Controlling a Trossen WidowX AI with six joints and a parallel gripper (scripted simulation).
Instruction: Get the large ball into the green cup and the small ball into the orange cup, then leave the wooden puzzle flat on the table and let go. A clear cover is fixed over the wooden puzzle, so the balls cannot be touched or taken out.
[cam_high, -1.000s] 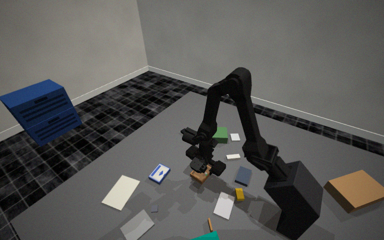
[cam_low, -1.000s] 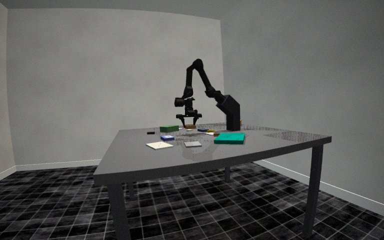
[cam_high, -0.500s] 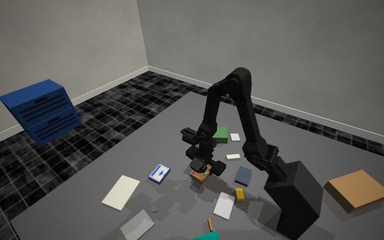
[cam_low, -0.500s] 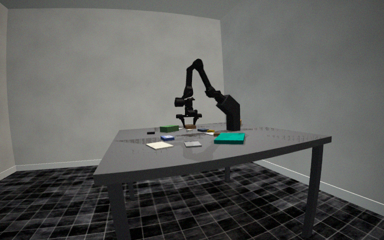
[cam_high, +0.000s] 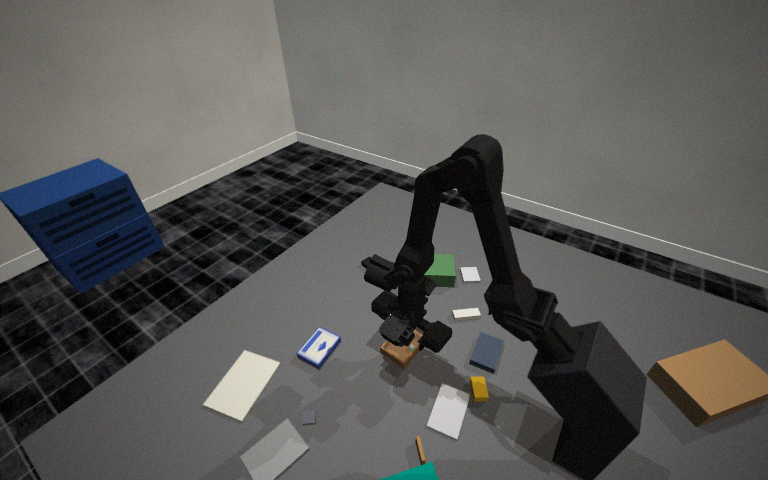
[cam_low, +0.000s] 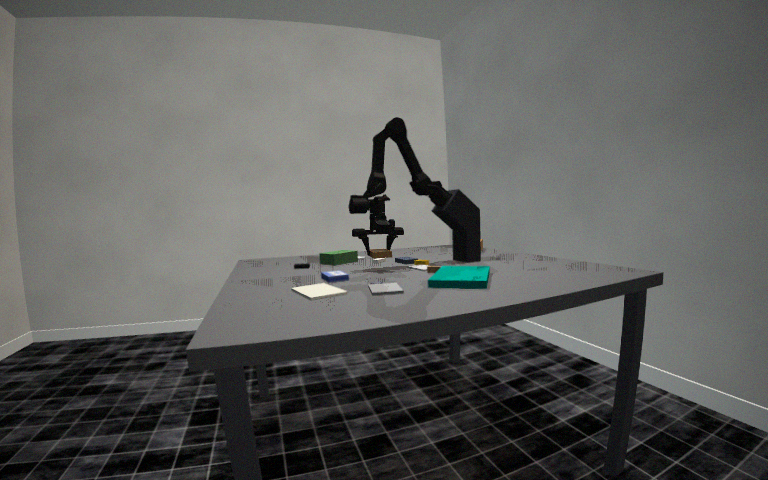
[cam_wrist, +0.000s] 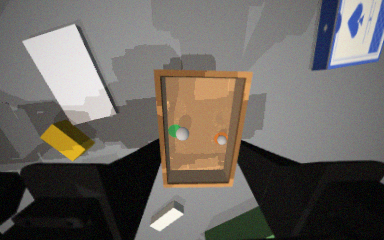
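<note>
Right now the wooden puzzle is 10 mm to the left of my hand and 30 mm below it. From my hand the other things lie so: slate-blue block (140 mm behind, 130 mm to the right, 80 mm below); then yellow block (180 mm behind, 30 mm to the right, 80 mm below); then white sheet (160 mm behind, 50 mm to the left, 90 mm below).
</note>
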